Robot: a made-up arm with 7 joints. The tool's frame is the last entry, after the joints. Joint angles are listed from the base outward.
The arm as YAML. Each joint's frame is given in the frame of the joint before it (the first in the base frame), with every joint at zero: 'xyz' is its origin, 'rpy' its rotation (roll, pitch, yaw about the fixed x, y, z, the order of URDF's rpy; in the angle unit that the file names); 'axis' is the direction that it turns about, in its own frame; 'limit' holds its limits. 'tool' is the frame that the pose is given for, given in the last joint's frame.
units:
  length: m
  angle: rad
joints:
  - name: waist
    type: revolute
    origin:
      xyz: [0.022, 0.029, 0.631]
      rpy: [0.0, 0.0, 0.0]
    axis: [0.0, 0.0, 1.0]
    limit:
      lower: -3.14
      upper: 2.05
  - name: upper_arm
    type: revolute
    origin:
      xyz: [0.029, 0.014, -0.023]
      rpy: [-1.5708, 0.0, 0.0]
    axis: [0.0, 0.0, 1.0]
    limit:
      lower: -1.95
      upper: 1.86
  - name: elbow
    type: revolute
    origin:
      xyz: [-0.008, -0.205, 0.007]
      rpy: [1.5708, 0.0, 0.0]
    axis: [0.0, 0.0, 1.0]
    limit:
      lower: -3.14
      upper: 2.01
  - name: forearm
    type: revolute
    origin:
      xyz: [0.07, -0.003, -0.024]
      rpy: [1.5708, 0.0, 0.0]
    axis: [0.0, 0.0, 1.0]
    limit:
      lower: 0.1
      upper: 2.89
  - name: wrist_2
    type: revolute
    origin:
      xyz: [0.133, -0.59, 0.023]
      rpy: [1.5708, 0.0, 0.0]
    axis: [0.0, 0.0, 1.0]
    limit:
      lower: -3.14
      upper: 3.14
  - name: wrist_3
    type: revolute
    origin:
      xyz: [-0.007, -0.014, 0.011]
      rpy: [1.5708, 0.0, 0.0]
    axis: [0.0, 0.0, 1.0]
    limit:
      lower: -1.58
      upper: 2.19
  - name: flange
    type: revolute
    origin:
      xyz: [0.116, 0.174, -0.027]
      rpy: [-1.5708, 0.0, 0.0]
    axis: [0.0, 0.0, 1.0]
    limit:
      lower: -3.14
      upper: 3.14
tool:
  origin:
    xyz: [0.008, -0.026, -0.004]
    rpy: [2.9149, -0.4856, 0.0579]
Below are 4 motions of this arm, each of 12 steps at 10 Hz.
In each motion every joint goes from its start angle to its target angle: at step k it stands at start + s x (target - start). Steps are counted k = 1, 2, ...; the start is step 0. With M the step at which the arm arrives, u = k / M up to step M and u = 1 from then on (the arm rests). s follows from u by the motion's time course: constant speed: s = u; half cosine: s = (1 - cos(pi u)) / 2; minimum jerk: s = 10 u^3 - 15 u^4 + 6 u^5.
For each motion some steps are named. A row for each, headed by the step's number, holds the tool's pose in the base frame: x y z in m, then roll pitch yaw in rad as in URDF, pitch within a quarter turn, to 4 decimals.
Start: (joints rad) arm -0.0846 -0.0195 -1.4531 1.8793 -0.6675 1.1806 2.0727
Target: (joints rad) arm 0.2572 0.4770 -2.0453 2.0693 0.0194 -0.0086 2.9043
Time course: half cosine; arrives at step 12
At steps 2, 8, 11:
2: -0.0460 -0.7570 1.1106 0.7862 0.1648 2.9556
8: 0.1334 -0.5869 1.3705 1.9749 0.4327 -2.5310
11: 0.2054 -0.4585 1.4435 2.3392 0.2647 -2.1406

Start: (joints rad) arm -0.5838 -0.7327 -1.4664 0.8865 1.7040 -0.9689 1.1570
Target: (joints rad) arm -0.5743 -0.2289 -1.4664 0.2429 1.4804 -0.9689 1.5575
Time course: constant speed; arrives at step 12
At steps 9, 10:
9: -0.2505 -0.2853 0.2520 0.6043 0.7637 1.4107
10: -0.2478 -0.2593 0.2393 0.6438 0.7231 1.4470

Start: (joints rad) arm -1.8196 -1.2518 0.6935 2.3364 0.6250 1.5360 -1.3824
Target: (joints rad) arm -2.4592 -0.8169 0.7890 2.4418 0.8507 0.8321 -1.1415
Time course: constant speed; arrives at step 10
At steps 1, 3, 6, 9, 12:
1: 0.5955 0.3374 1.2077 -1.9179 0.4077 0.2477
3: 0.6232 0.2502 1.2550 -1.8971 0.2787 0.2636
6: 0.6259 0.1145 1.3279 -1.8967 0.0586 0.2699
9: 0.5798 -0.0153 1.4002 -1.9386 -0.1835 0.2685
12: 0.5538 -0.0548 1.4233 -1.9639 -0.2669 0.2700

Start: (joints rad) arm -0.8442 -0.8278 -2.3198 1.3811 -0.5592 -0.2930 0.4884
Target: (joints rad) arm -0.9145 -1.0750 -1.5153 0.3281 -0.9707 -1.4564 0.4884
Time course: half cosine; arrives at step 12
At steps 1, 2, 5, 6, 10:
1: -0.8192 0.0051 0.4330 0.5379 -0.4685 2.7027
2: -0.8012 -0.0439 0.4293 0.5904 -0.4838 2.7341
5: -0.6332 -0.3007 0.4619 0.9840 -0.5939 2.8578
6: -0.5375 -0.3774 0.4964 1.1921 -0.6383 2.8698
10: -0.1874 -0.4537 0.6209 2.0072 -0.6731 2.7916

